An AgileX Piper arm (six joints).
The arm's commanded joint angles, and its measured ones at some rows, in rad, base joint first. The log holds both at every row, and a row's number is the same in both.
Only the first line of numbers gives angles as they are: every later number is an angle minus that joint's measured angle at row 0.
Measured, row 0:
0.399 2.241 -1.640 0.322 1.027 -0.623
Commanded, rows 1 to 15:
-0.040 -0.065 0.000 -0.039 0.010 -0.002
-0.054 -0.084 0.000 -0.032 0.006 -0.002
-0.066 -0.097 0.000 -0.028 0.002 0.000
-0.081 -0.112 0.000 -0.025 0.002 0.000
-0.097 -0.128 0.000 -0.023 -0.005 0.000
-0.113 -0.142 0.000 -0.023 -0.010 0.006
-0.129 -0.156 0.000 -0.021 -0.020 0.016
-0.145 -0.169 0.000 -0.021 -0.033 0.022
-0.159 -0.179 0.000 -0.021 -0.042 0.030
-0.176 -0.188 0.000 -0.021 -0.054 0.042
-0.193 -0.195 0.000 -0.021 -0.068 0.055
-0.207 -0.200 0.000 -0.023 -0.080 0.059
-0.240 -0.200 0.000 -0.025 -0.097 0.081
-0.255 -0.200 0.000 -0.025 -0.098 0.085
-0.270 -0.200 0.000 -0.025 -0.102 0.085
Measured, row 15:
-0.214 -0.190 0.002 -0.024 -0.078 0.065
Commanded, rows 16 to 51:
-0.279 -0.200 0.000 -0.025 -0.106 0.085
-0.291 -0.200 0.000 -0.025 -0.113 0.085
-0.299 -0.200 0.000 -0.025 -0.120 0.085
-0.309 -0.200 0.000 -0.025 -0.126 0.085
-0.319 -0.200 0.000 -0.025 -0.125 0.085
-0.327 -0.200 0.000 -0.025 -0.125 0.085
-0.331 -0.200 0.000 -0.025 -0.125 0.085
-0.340 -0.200 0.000 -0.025 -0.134 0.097
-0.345 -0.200 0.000 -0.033 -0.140 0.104
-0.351 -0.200 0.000 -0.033 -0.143 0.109
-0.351 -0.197 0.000 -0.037 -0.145 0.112
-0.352 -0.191 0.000 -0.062 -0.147 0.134
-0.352 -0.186 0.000 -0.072 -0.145 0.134
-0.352 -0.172 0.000 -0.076 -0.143 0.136
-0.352 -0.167 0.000 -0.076 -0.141 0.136
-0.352 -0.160 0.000 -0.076 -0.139 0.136
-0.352 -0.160 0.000 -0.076 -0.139 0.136
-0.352 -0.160 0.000 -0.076 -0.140 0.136
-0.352 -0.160 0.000 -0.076 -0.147 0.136
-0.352 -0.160 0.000 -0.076 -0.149 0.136
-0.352 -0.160 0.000 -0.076 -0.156 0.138
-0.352 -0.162 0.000 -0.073 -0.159 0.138
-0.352 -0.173 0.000 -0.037 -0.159 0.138
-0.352 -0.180 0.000 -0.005 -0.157 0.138
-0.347 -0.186 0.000 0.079 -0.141 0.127
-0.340 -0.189 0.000 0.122 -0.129 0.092
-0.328 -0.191 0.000 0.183 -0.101 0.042
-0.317 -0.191 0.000 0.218 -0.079 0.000
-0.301 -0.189 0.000 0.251 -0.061 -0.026
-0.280 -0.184 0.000 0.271 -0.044 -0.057
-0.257 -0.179 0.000 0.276 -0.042 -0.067
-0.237 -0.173 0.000 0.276 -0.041 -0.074
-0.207 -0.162 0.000 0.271 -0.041 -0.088
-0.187 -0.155 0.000 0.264 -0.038 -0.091
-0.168 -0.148 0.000 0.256 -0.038 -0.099
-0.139 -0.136 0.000 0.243 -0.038 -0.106
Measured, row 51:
-0.217 -0.167 0.002 0.258 -0.051 -0.061
